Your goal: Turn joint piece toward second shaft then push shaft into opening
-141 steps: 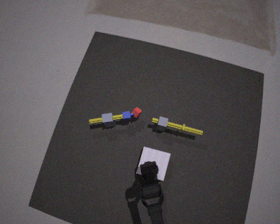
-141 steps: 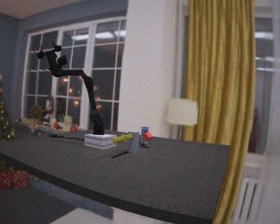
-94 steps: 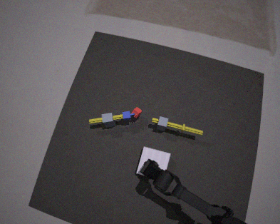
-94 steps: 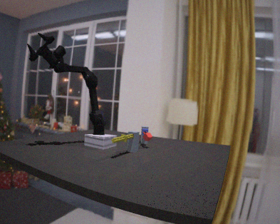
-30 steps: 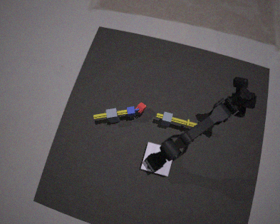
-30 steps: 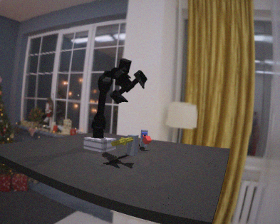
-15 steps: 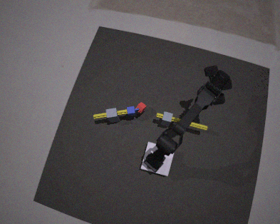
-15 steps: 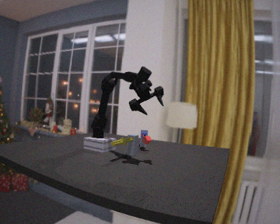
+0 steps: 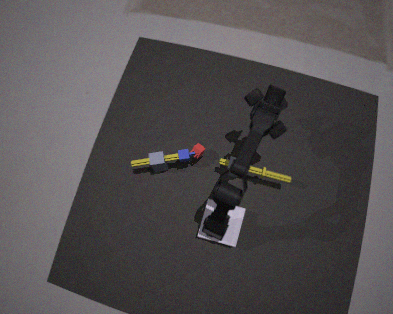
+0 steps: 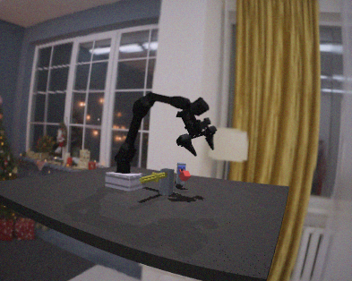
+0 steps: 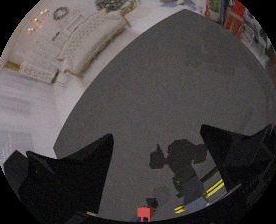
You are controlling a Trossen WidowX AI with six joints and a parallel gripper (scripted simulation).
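My gripper tip is 16 cm past the red joint piece, 25 cm to the right of it and 15 cm above it.
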